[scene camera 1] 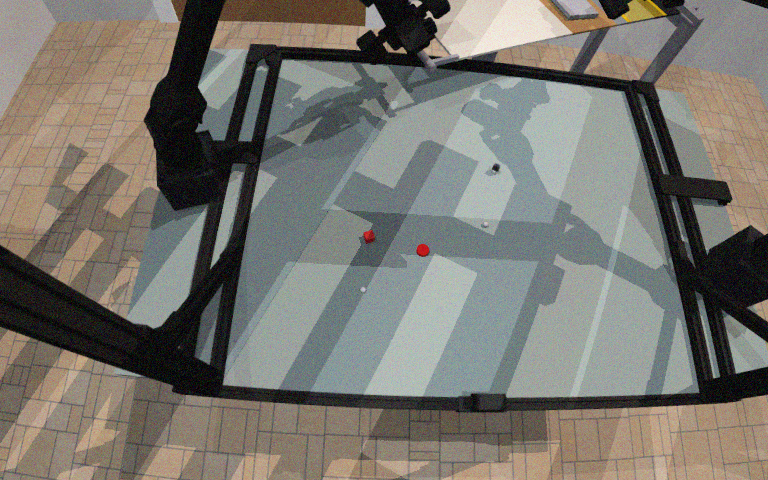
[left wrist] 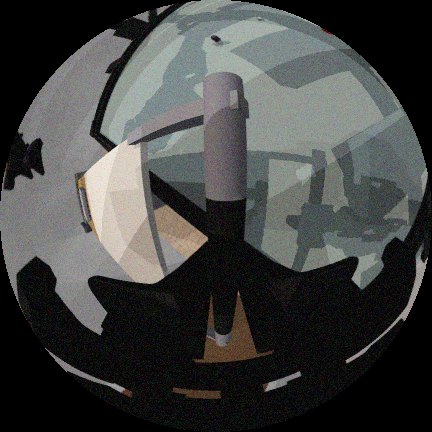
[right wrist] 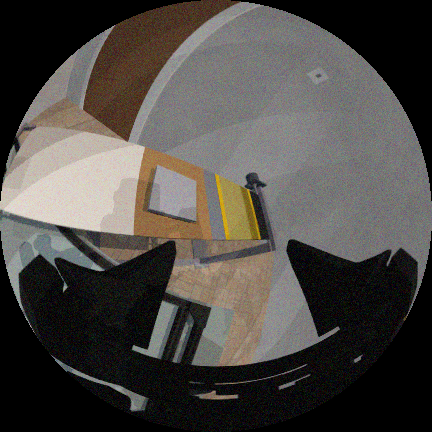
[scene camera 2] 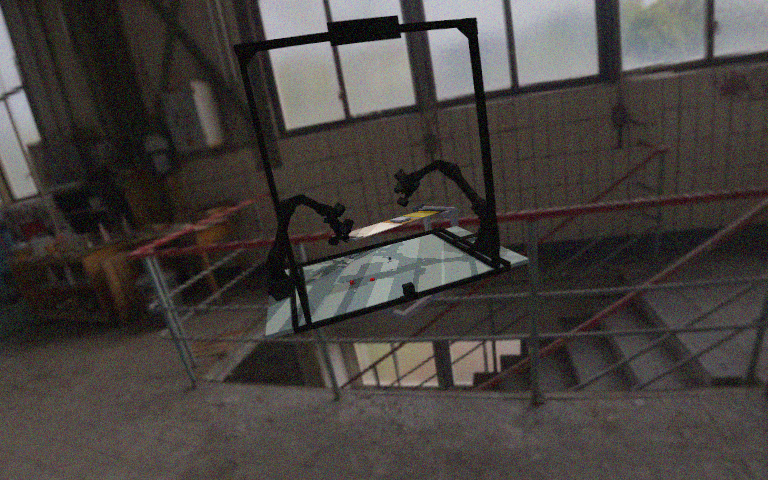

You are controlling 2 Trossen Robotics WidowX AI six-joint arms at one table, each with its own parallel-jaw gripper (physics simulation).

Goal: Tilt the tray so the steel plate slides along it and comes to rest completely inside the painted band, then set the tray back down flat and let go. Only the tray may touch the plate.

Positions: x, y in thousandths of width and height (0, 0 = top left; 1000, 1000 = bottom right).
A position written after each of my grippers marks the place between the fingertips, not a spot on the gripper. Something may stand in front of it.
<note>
My right gripper (right wrist: 541, 571) is open, holding nothing. Also in view: a grey steel plate (right wrist: 399, 450). Further things: my left gripper (scene camera 1: 538, 99) and a tray (scene camera 2: 475, 484).
My left gripper also shows in the left wrist view (left wrist: 510, 568). The tray shows as well in the left wrist view (left wrist: 272, 436) and in the right wrist view (right wrist: 168, 413).
</note>
